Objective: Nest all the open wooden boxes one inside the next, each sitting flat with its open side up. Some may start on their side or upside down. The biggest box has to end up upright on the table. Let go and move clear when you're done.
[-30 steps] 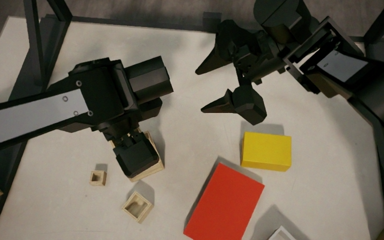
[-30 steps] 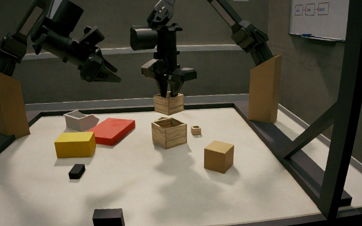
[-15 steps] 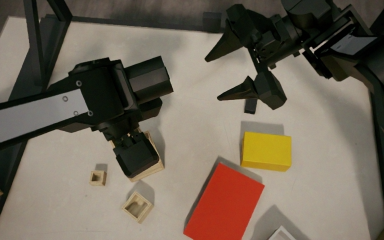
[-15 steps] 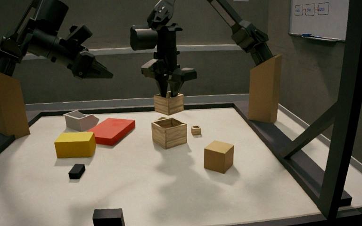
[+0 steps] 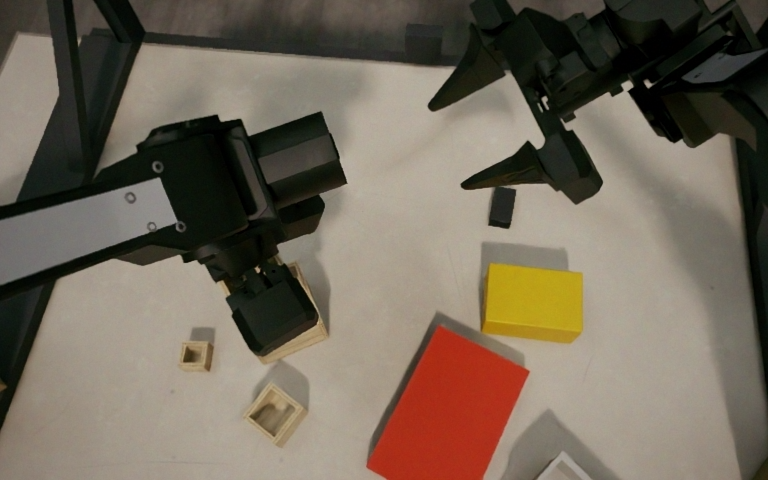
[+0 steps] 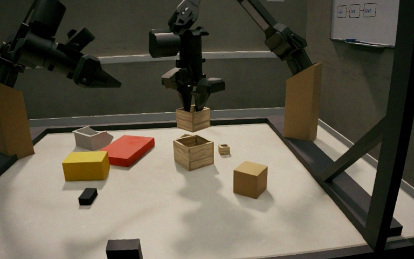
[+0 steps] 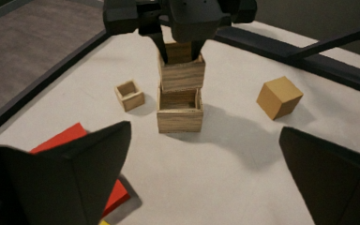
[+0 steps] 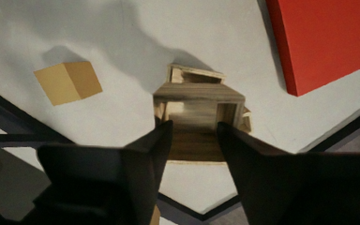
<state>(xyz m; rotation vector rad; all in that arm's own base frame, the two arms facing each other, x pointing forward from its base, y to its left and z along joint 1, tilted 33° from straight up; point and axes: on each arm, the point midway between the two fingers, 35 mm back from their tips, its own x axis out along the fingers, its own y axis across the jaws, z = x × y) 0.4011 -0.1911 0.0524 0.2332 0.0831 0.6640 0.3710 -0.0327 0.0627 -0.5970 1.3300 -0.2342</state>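
Now: right hand 150 mm above the biggest wooden box. From my right hand the other things lie so: tan cube (180 mm behind, 120 mm to the right, 140 mm below); red slab (90 mm ahead, 200 mm to the left, 160 mm below); smallest wooden box (50 mm ahead, 90 mm to the right, 160 mm below).
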